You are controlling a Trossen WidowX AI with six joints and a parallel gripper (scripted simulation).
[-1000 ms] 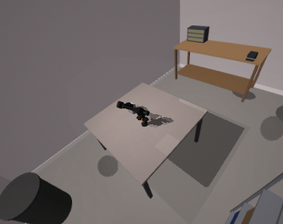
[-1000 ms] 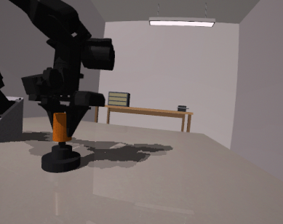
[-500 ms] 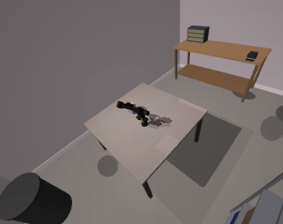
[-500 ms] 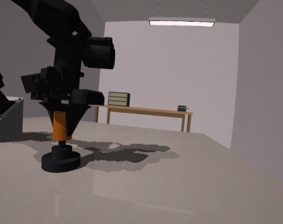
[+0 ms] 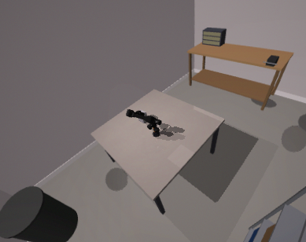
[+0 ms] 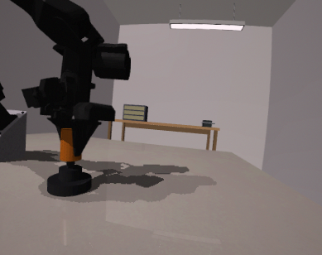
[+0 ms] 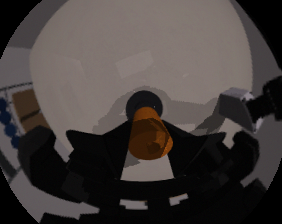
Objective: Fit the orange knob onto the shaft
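My gripper tip is 20 mm below the orange knob. The rest, counted from my gripper tip: dark shaft (40 mm below).
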